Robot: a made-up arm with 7 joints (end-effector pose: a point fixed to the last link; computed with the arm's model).
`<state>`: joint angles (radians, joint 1 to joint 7).
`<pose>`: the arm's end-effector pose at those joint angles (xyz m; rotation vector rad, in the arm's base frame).
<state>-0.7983 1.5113 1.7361 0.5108 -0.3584 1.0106 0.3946</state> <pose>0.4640 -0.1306 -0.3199 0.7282 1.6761 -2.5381</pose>
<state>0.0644 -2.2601 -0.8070 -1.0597 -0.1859 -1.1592 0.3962</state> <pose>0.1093 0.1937 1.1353 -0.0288 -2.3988 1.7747</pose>
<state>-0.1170 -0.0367 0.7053 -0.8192 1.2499 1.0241 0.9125</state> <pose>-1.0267 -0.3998 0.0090 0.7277 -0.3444 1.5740</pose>
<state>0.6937 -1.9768 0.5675 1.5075 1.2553 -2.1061 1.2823</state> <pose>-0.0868 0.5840 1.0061 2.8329 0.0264 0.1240</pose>
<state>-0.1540 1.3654 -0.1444 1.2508 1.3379 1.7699 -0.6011</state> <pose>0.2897 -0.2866 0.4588 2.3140 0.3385 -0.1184</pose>
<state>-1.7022 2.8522 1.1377 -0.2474 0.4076 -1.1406 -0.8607</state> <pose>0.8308 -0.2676 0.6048 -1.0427 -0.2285 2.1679</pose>
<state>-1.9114 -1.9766 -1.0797 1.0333 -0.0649 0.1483 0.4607</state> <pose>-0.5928 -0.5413 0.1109 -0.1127 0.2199 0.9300</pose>
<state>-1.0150 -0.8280 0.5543 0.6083 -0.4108 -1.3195 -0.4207</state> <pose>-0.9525 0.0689 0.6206 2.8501 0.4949 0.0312</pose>
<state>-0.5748 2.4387 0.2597 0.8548 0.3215 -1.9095 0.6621</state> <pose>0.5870 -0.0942 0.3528 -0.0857 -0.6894 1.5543</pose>
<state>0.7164 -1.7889 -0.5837 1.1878 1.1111 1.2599 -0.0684</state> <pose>-0.1250 0.7348 0.2148 -0.1556 -0.5998 0.1477</pose>
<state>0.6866 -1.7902 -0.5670 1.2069 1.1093 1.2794 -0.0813</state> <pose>-0.1369 0.7223 0.2082 -0.1807 -0.6031 0.1829</pose>
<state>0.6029 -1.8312 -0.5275 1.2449 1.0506 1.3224 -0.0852</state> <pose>-0.1604 0.6955 0.2244 -0.1893 -0.5960 0.2018</pose>
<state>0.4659 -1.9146 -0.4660 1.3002 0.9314 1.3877 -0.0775</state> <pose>-0.1904 0.6532 0.2648 -0.1718 -0.5645 0.1985</pose>
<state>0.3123 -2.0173 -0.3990 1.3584 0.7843 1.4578 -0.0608</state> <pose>-0.2153 0.6038 0.3126 -0.1336 -0.4974 0.1815</pose>
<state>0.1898 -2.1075 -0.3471 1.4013 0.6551 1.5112 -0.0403</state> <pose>-0.2287 0.5628 0.3497 -0.0932 -0.4125 0.1626</pose>
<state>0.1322 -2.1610 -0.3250 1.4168 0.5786 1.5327 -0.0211</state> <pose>-0.2327 0.5433 0.3696 -0.0626 -0.3502 0.1419</pose>
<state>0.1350 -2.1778 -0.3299 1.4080 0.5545 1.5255 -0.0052</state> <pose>-0.2313 0.5444 0.3777 -0.0408 -0.3264 0.1155</pose>
